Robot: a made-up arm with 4 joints. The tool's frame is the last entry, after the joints. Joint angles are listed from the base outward.
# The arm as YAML. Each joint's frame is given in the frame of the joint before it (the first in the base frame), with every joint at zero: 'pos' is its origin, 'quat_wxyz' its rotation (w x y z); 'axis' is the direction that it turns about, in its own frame. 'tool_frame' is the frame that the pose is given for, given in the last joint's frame.
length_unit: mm
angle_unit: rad
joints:
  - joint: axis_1
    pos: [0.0, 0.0, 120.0]
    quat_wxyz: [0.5, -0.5, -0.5, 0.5]
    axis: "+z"
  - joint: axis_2
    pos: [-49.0, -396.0, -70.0]
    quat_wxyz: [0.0, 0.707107, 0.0, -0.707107]
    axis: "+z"
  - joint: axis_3
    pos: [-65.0, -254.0, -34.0]
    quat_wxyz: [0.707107, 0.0, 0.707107, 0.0]
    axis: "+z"
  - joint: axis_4
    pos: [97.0, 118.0, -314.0]
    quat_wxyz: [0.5, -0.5, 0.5, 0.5]
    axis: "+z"
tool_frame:
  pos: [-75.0, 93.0, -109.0]
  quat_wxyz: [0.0, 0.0, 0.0, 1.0]
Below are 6 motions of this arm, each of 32 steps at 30 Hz.
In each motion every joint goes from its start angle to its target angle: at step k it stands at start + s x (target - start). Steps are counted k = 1, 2, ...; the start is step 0. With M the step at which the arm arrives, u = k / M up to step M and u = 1 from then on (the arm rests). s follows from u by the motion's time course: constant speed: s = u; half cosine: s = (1 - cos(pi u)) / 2; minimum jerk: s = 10 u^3 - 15 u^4 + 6 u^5.
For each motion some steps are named. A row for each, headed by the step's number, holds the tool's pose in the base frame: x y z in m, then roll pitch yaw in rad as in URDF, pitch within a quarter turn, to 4 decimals.
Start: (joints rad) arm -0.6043 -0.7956 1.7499 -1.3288
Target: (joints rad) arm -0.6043 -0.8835 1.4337 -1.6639
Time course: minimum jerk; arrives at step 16
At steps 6, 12, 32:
6: -0.4235 -0.3410 0.5703 -2.4424 0.6323 2.4434
12: -0.4086 -0.3677 0.6154 -2.2256 0.5780 2.8374
32: -0.4053 -0.3713 0.6231 -2.1907 0.5623 2.8996

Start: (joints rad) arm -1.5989 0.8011 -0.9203 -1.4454
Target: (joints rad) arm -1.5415 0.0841 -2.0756 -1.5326
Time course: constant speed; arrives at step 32
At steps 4, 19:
4: -0.1108 0.1031 0.1208 0.0500 0.5199 -2.1580
19: -0.2649 0.0258 0.1133 -0.0008 -0.0411 -1.8726

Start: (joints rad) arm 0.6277 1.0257 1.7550 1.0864
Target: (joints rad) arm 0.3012 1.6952 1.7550 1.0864
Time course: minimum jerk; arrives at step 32
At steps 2, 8, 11, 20, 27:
2: 0.0524 0.0220 0.2285 -0.6390 -0.8983 2.5125
8: 0.0724 0.0181 0.2287 -0.7304 -0.8695 2.6221
11: 0.0966 0.0144 0.2304 -0.8303 -0.8257 2.7414
20: 0.1917 0.0058 0.2544 -1.1229 -0.5700 3.0855
27: 0.2342 0.0023 0.2768 -1.2146 -0.4160 -3.0974

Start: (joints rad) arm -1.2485 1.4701 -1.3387 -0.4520
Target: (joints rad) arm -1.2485 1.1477 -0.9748 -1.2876
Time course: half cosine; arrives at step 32
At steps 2, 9, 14, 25, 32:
2: 0.2650 -0.0231 0.1163 0.3214 -0.1995 -1.9213
9: 0.2384 0.0017 0.1058 0.3798 -0.1263 -1.9921
14: 0.2048 0.0317 0.0939 0.4318 -0.0165 -2.0721
25: 0.1303 0.0925 0.0775 0.4497 0.2648 -2.2319
32: 0.1126 0.1053 0.0763 0.4324 0.3333 -2.2723

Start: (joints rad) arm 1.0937 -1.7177 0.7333 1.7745
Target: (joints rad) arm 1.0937 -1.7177 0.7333 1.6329
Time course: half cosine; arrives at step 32
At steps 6, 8, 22, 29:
6: -0.0057 0.6875 0.3415 0.8171 0.6504 0.5515
8: -0.0063 0.6867 0.3417 0.8125 0.6568 0.5439
22: -0.0123 0.6780 0.3433 0.7605 0.7201 0.4621
29: -0.0143 0.6753 0.3440 0.7419 0.7395 0.4342

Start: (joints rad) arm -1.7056 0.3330 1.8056 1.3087
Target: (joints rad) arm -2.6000 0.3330 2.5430 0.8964
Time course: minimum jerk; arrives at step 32
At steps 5, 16, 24, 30, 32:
5: -0.1461 -0.1852 0.0288 -3.0793 0.4082 -1.6234
16: -0.1259 -0.0836 -0.0447 -2.5810 1.0883 -1.1575
24: -0.1110 0.0071 -0.0404 -0.9900 1.1499 0.2747
30: -0.1078 0.0260 -0.0315 -0.7249 1.0456 0.4784
32: -0.1078 0.0264 -0.0313 -0.7201 1.0431 0.4817

